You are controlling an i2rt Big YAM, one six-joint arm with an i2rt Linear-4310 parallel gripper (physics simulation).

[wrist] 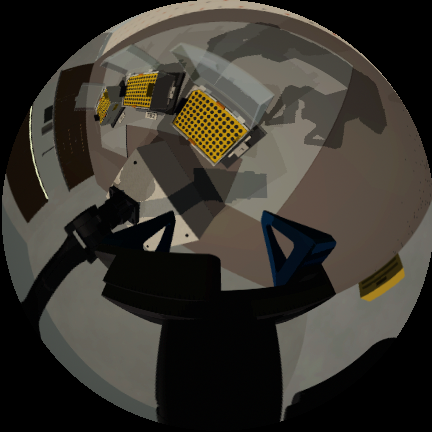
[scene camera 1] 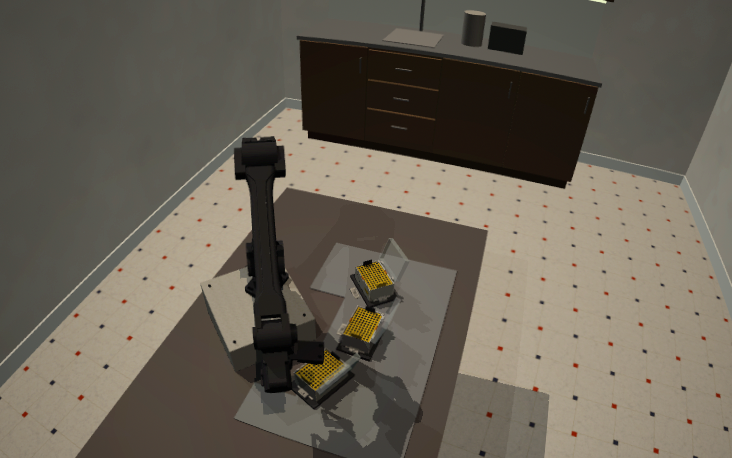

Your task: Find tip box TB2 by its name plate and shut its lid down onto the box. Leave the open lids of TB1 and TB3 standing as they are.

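Places are measured from the arm's base along level axes (x left, y ahead, z down), in metres.
Pixels of known places: gripper, between the fingertips: (wrist: 217, 215); arm's base, origin of its link: (wrist: 124, 203).
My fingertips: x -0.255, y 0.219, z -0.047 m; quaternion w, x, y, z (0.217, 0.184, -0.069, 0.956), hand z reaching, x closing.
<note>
Ahead of a thing's pixels: the offset from my fingertips to its top centre. "spot": to the spot under its first point. Level surfaces: height alone.
Tip box TB2 {dx +0.296, dy +0.084, dz +0.090 m} (scene camera 1: 363, 324) (wrist: 141, 90) is the middle of three boxes with yellow tip racks; its name plate {spot: dx +0.286, dy +0.016, dz +0.162 m} (wrist: 151, 115) reads TB2 in the wrist view. Its clear lid {spot: dx +0.286, dy +0.158, dz +0.059 m} (wrist: 131, 57) stands open at the side away from the plate. The near box {dx +0.098, dy +0.053, dz +0.090 m} (scene camera 1: 320, 371) (wrist: 210, 126) has its clear lid (wrist: 230, 82) open. The far box {dx +0.499, dy +0.025, dz +0.090 m} (scene camera 1: 374, 278) (wrist: 103, 105) has its lid {spot: dx +0.565, dy +0.066, dz +0.051 m} (scene camera 1: 395, 254) open too. I cannot read their plates. My gripper (wrist: 217, 215) is open and empty, apart from all the boxes; in the scene view its fingers are hidden behind the arm, left of the near box.
The boxes stand in a row on a grey table top {dz +0.164 m} (scene camera 1: 431, 286). The arm's pale base block (scene camera 1: 224, 302) (wrist: 135, 175) is left of them. The arm's forearm end overlaps the near box's rack in the scene view. A dark cabinet (scene camera 1: 402, 97) stands at the back wall.
</note>
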